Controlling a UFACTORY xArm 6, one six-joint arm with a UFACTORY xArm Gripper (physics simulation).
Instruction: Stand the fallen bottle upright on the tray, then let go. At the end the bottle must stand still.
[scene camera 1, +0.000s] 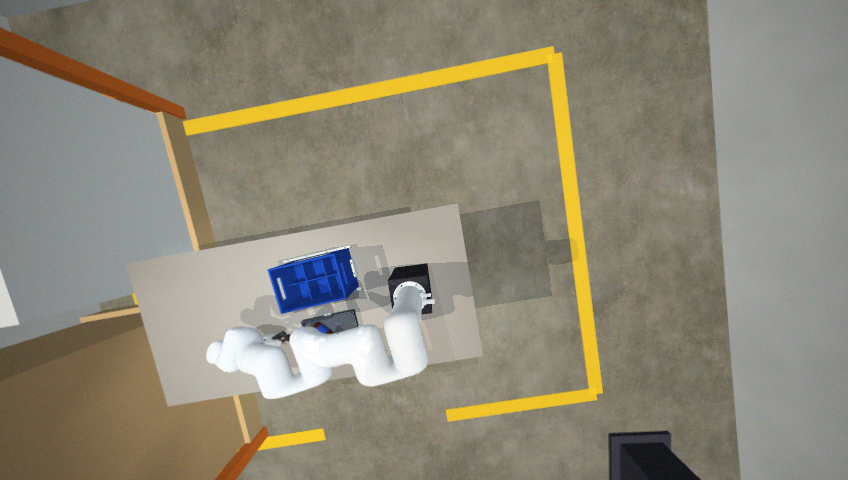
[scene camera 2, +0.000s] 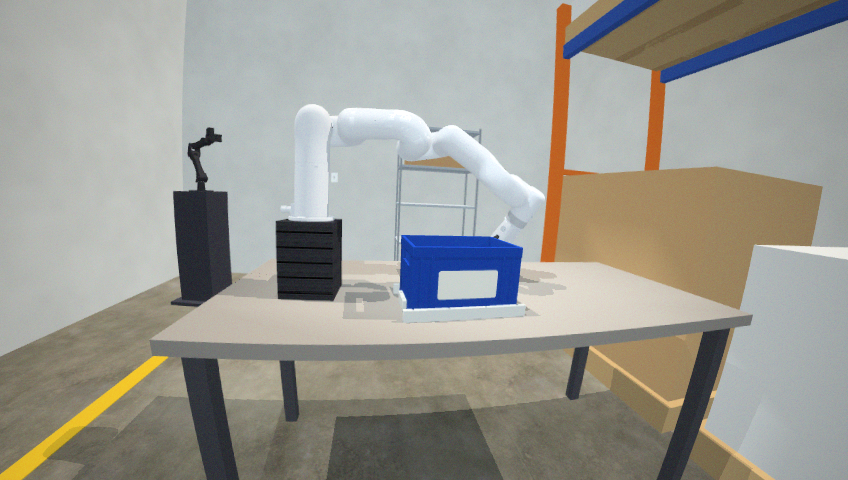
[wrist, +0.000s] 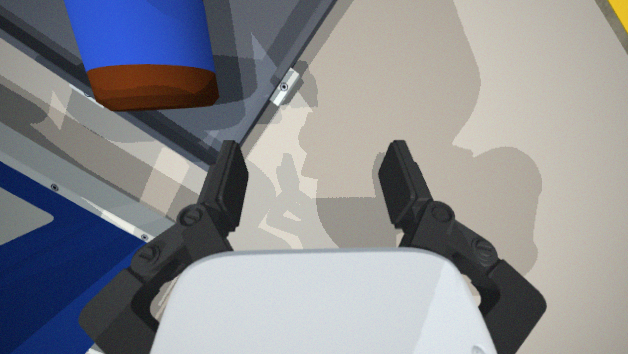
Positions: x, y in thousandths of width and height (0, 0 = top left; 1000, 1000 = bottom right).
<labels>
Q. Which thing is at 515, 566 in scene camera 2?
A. A blue divided crate.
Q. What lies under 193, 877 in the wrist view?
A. My gripper.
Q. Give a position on a dark grey tray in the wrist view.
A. At 402, 154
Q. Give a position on a blue divided crate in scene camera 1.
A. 387, 578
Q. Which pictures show the dark grey tray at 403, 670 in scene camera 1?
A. Scene camera 1 and the wrist view only.
</labels>
